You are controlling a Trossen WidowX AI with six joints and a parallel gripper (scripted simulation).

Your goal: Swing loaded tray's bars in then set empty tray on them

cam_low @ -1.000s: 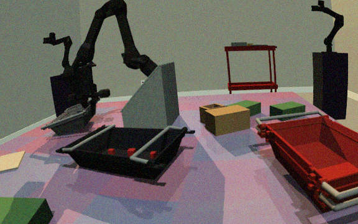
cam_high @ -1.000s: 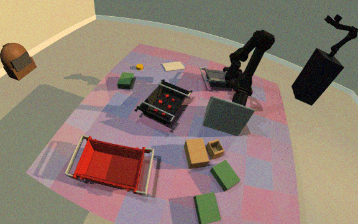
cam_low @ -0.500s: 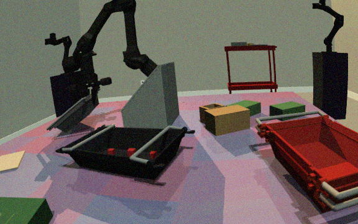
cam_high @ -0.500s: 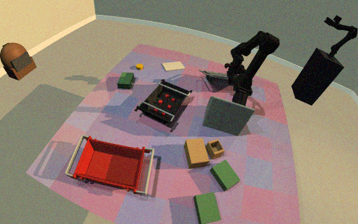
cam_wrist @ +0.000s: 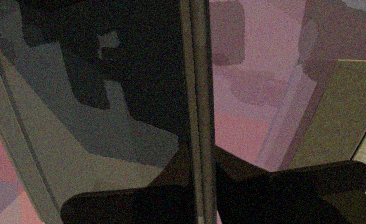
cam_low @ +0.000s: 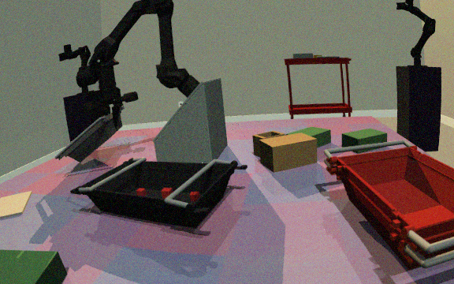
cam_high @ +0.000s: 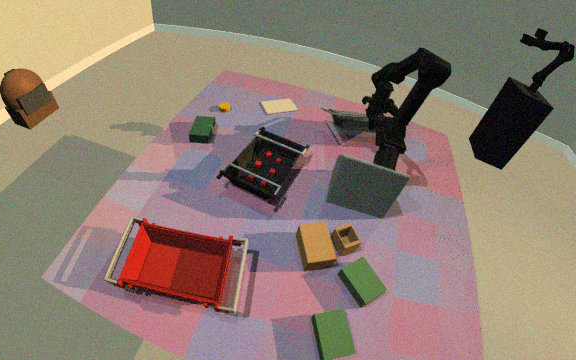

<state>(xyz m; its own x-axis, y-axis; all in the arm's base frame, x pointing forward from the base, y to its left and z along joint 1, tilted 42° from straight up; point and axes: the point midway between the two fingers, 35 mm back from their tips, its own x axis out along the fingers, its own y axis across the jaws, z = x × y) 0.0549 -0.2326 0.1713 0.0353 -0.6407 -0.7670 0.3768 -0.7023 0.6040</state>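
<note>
Now: the grey tray 30 mm ahead of my gripper tip and 70 mm to the right of it. Round my gripper tip: cream tile 410 mm ahead, 100 mm to the right, 100 mm below.
</note>
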